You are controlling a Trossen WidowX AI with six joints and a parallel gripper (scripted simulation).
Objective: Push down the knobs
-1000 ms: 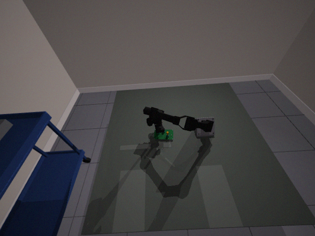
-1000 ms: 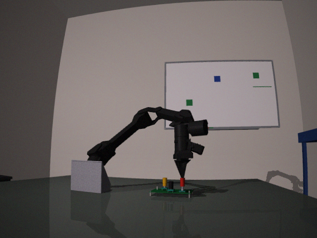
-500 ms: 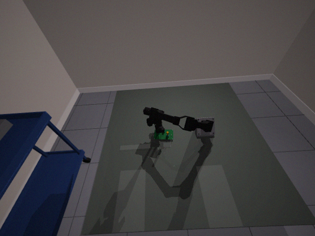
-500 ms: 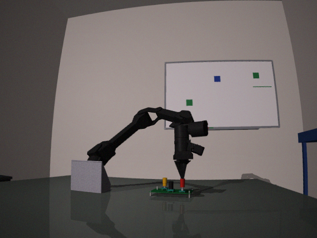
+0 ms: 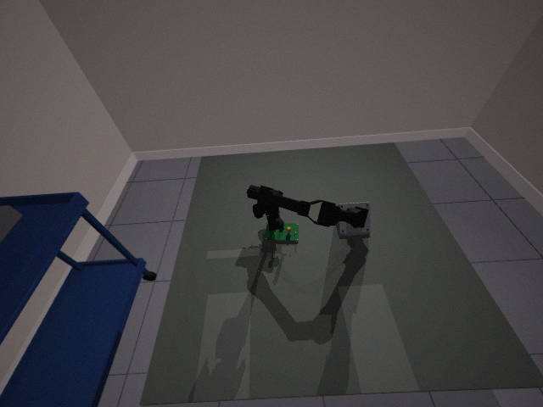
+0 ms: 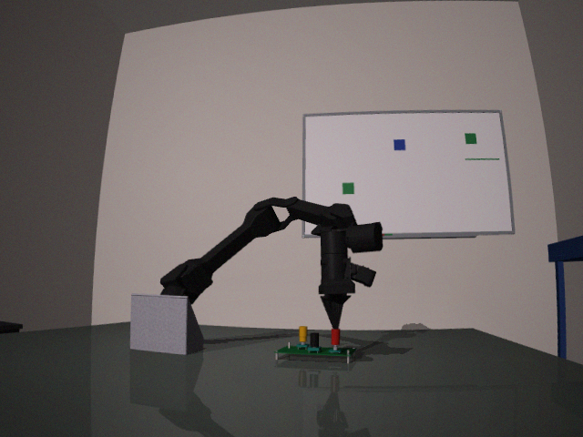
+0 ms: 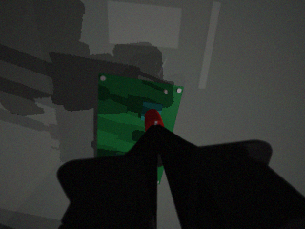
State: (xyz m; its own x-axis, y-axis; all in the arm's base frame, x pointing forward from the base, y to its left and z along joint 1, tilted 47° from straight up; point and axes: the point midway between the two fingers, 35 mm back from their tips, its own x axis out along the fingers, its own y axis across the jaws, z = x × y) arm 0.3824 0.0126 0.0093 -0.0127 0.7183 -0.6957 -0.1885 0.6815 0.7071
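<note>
Right now the red knob is 10 mm below my gripper tip. Round my gripper tip: yellow knob (80 mm behind, 40 mm to the left, 20 mm below).
</note>
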